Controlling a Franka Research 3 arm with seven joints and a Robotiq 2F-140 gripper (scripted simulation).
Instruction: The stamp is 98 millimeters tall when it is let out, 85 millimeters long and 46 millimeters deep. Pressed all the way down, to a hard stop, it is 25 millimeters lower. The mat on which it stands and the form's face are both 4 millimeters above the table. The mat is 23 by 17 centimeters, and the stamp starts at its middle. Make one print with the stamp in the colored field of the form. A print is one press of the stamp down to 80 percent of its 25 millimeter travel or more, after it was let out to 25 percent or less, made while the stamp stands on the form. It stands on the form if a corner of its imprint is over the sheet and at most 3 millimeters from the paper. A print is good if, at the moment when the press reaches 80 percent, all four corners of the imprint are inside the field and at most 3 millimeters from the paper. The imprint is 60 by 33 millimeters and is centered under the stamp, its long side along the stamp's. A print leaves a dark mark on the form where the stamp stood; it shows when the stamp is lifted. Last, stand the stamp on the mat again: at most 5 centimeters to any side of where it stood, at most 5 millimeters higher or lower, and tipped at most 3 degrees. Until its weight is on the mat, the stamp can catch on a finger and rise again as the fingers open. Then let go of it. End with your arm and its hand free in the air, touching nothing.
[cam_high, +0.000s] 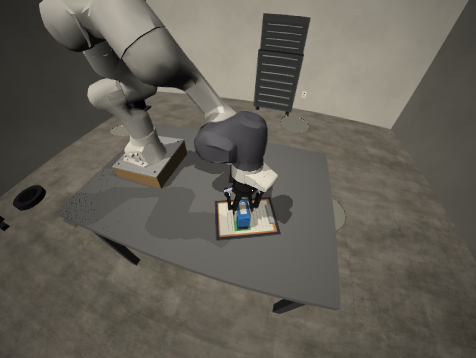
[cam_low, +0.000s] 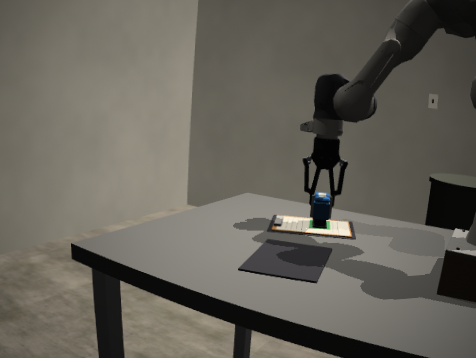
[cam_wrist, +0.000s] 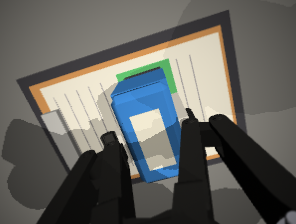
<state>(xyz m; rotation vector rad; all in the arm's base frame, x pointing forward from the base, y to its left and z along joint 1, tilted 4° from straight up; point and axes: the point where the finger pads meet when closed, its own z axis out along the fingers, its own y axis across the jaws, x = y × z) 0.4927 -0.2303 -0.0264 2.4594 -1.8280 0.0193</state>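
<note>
My hand is 50 mm above the form, 30 mm short of it and 20 mm to the right of it. Round my hand: dark mat 320 mm to the left, 60 mm below, 20 mm behind; then blue stamp 10 mm below.
</note>
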